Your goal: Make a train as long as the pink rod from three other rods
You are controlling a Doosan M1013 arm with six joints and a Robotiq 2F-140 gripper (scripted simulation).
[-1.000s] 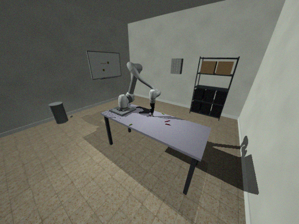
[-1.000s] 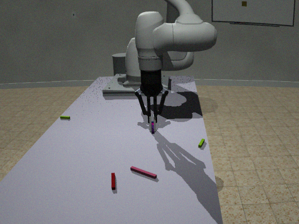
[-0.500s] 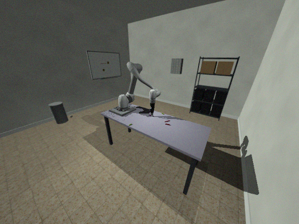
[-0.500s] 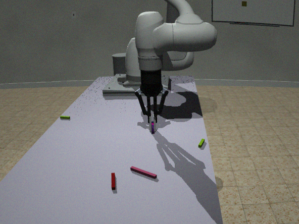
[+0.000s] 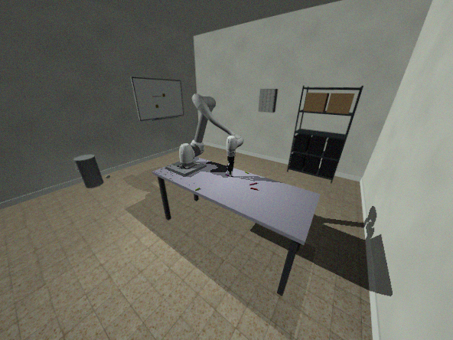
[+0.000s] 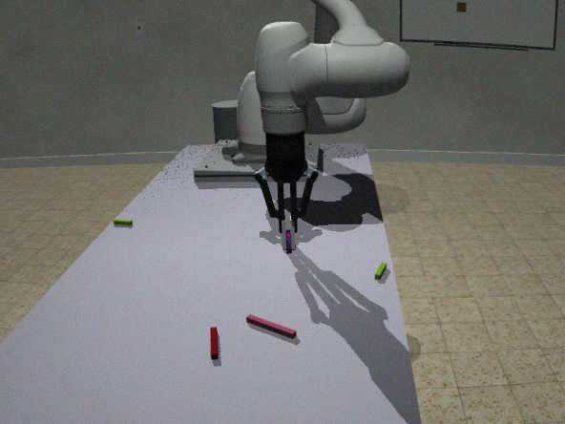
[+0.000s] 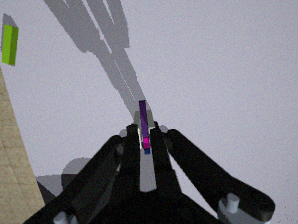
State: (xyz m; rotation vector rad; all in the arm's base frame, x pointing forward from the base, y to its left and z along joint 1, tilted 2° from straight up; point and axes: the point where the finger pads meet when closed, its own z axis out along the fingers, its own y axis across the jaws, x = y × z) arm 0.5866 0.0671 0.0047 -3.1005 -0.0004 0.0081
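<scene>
My hand is 3 cm above the purple rod. Round my hand: magenta rod 4 cm behind, 3 cm below; then blue rod 6 cm behind, 3 cm below; then pink rod 29 cm ahead, 4 cm to the right, 3 cm below.
</scene>
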